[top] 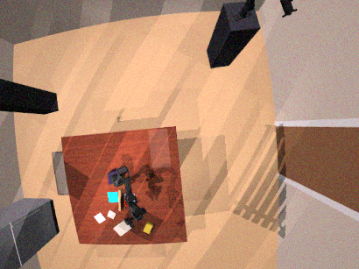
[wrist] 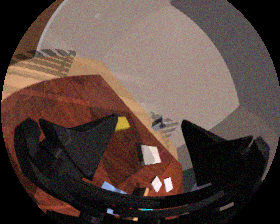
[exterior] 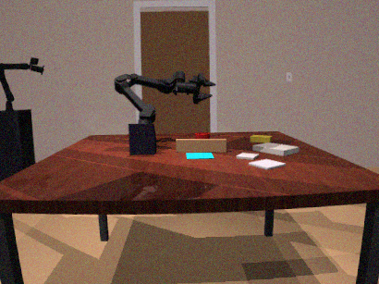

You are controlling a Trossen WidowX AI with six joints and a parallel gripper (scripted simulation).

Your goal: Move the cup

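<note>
Now: the red cup 250 mm below my gripper tip, 160 mm to the right of it and 90 mm behind it. Round my gripper tip: light blue pad (300 mm below, 160 mm to the right, 90 mm behind); then tan bar (270 mm below, 250 mm to the right, 110 mm behind); then yellow block (270 mm below, 260 mm ahead, 40 mm to the right).
</note>
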